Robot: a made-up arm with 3 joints. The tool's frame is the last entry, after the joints.
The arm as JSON. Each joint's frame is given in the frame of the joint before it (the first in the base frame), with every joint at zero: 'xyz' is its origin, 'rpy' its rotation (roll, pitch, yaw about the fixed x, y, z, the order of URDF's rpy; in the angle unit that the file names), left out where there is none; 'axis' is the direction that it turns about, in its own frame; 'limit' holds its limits. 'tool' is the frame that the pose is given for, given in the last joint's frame.
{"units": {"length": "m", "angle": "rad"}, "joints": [
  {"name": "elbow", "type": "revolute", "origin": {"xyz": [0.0, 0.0, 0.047]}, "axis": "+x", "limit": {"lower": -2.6, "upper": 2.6}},
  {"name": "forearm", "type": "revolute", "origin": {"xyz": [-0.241, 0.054, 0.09]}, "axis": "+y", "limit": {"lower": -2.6, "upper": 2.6}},
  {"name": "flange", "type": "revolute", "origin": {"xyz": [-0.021, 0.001, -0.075]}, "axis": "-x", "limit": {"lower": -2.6, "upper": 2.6}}
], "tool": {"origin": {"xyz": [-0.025, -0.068, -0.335]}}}
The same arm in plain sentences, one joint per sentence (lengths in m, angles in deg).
The arm has three revolute joints in a row. What follows holds with every joint at zero, and every direction is one of the base frame's. Joint 1 lies 0.0470 m along +z from the base frame's origin and turns about +x, from -148.97 to 148.97 deg. Joint 2 lies 0.2410 m along -x and 0.0540 m along +y and 0.0900 m along +z from joint 1 and turns about +y, from -148.97 to 148.97 deg. Joint 3 lies 0.0210 m along -x and 0.0010 m along +y and 0.0750 m along -z from joint 2 and turns about -x, from -148.97 to 148.97 deg. The tool frame, which is the frame that the pose is given for, lies 0.0250 m along -x and 0.0680 m along -y and 0.3350 m along -z from joint 3; its axes are parallel to the base frame's.
